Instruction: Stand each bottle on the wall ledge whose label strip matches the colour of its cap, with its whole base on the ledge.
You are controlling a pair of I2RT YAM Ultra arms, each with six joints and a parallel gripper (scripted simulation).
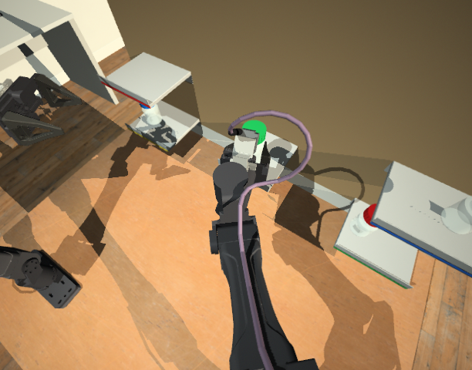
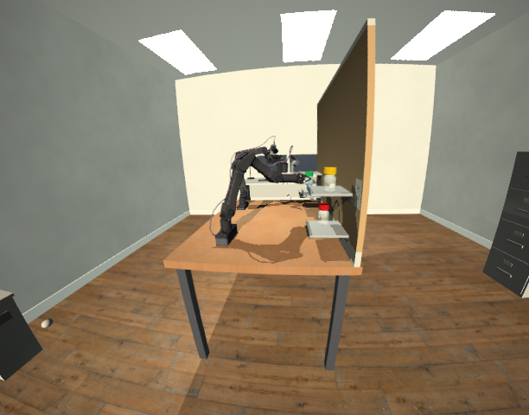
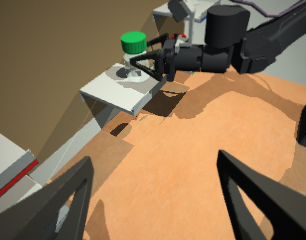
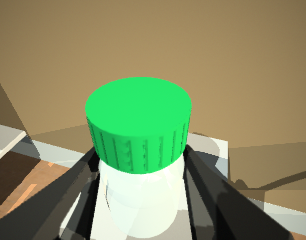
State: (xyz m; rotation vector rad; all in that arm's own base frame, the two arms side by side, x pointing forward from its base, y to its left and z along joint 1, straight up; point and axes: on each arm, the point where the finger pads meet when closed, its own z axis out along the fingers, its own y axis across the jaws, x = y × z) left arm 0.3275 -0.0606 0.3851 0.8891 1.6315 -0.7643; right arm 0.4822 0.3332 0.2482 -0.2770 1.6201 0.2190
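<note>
My right gripper is now 340 mm to the left of the red-capped bottle, 150 mm above it and 20 mm short of it. From my right hand the other things lie so: green-capped bottle: 10 mm below; then yellow-capped bottle: 440 mm to the right, 50 mm above, 10 mm ahead; then brown wall: 160 mm above, 150 mm ahead, 20 mm to the right.
</note>
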